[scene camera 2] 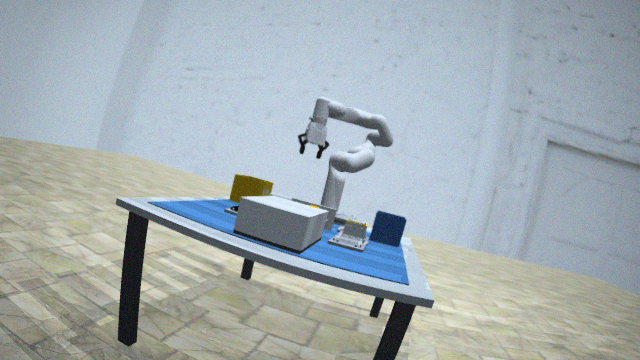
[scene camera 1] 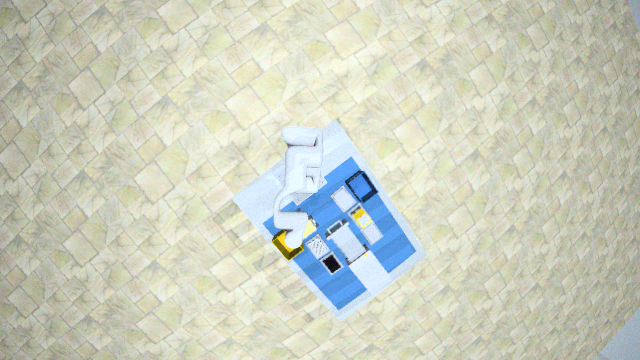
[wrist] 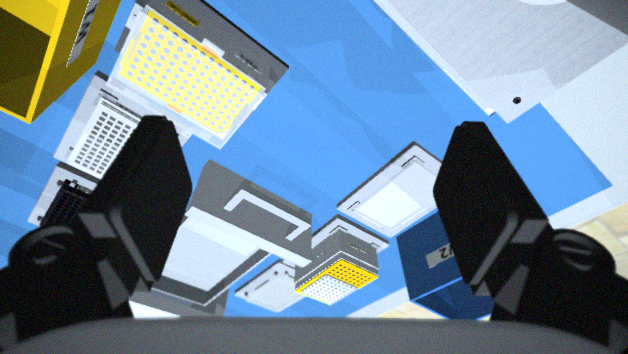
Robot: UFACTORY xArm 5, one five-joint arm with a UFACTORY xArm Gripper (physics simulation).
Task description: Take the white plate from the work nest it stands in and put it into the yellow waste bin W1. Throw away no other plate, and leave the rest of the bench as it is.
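Places are measured from the arm's base along level axes (x down, y right, z back), in metres.
Where they show: gripper, fingertip midpoint: [scene camera 2: 309, 156] [wrist: 314, 155].
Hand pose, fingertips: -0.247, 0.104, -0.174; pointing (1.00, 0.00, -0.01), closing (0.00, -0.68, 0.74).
Note:
After its pixels a point has its place, as x, y, z.
The white plate [scene camera 1: 317, 246] @[0.013, 0.115, -0.495] [wrist: 102, 137] @[0.013, 0.140, -0.497], with rows of dark wells, sits in a pale work nest near the yellow bin. In the wrist view the left finger covers one corner of it. The yellow waste bin W1 [scene camera 1: 282, 248] @[-0.019, 0.331, -0.370] [scene camera 2: 250, 187] @[-0.046, 0.236, -0.433] [wrist: 95, 45] @[0.010, 0.198, -0.386] stands at the bench edge, with its label partly showing in the wrist view. My gripper [scene camera 2: 310, 154] @[-0.248, 0.104, -0.174] [wrist: 314, 155] @[-0.248, 0.104, -0.174] is open and empty, fingers pointing down, high above the bench. In scene camera 1 the arm hides the gripper and part of W1.
A large yellow plate [wrist: 190, 75] @[-0.041, 0.123, -0.310] lies on a dark-backed holder beside W1. A black plate [scene camera 1: 331, 263] @[0.013, 0.089, -0.669] [wrist: 67, 202] @[0.013, 0.117, -0.653] sits in the neighbouring nest. A big grey device [scene camera 1: 349, 242] @[0.019, -0.105, -0.592] [scene camera 2: 280, 220] @[-0.037, -0.188, -1.006], a yellow-topped stack [scene camera 1: 361, 217] @[-0.040, -0.261, -0.439] [wrist: 337, 275] @[-0.037, -0.241, -0.428] and blue bin W2 [scene camera 2: 388, 229] @[-0.027, -0.375, -0.334] [wrist: 425, 250] @[-0.018, -0.300, -0.296] stand farther off.

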